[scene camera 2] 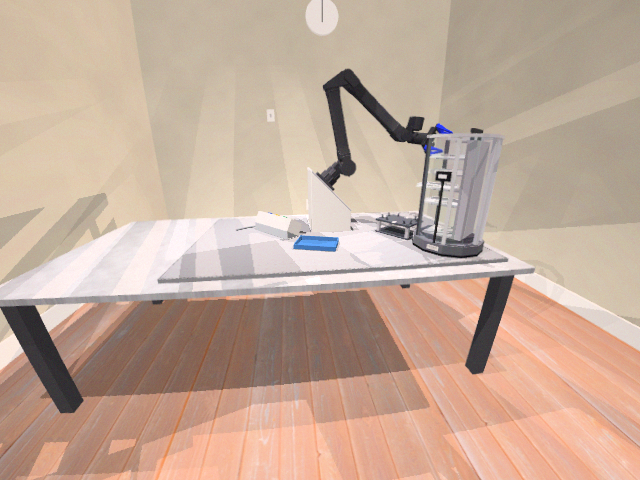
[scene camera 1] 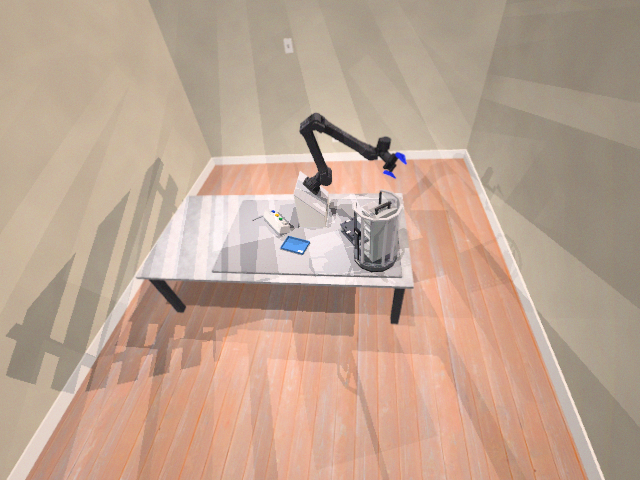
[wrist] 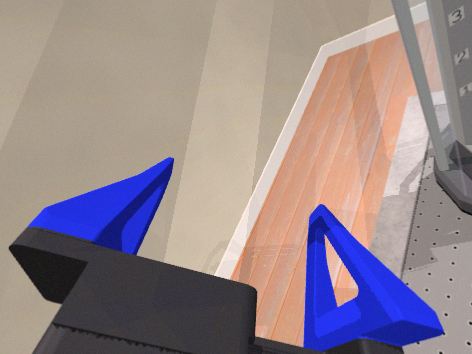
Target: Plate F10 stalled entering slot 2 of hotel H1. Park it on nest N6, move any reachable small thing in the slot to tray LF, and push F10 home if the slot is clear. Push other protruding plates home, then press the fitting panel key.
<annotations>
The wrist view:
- my gripper: 246,188
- clear cylindrical plate rack: 430,41
</annotations>
